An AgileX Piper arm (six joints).
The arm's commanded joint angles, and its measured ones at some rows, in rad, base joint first. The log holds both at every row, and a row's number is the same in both.
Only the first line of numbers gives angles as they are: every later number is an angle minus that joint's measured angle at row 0.
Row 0, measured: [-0.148 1.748 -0.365 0.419 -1.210 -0.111]
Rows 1 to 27, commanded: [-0.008 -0.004 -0.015 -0.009 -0.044 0.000]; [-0.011 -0.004 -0.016 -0.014 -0.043 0.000]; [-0.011 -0.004 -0.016 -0.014 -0.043 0.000]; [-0.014 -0.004 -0.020 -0.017 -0.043 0.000]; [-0.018 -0.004 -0.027 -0.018 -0.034 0.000]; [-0.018 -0.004 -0.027 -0.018 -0.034 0.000]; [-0.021 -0.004 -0.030 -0.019 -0.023 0.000]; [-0.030 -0.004 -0.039 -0.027 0.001 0.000]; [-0.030 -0.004 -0.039 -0.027 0.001 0.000]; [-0.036 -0.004 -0.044 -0.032 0.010 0.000]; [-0.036 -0.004 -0.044 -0.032 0.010 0.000]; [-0.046 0.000 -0.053 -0.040 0.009 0.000]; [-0.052 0.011 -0.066 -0.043 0.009 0.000]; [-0.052 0.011 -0.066 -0.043 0.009 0.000]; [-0.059 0.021 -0.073 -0.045 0.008 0.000]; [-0.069 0.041 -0.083 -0.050 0.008 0.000]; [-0.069 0.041 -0.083 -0.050 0.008 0.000]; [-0.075 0.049 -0.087 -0.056 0.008 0.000]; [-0.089 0.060 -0.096 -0.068 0.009 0.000]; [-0.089 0.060 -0.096 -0.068 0.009 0.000]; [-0.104 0.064 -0.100 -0.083 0.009 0.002]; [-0.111 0.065 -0.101 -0.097 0.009 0.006]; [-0.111 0.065 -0.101 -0.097 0.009 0.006]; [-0.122 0.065 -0.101 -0.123 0.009 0.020]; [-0.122 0.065 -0.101 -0.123 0.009 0.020]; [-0.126 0.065 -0.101 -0.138 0.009 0.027]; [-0.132 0.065 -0.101 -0.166 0.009 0.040]
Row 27, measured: [-0.122 0.069 -0.093 -0.117 0.004 0.021]
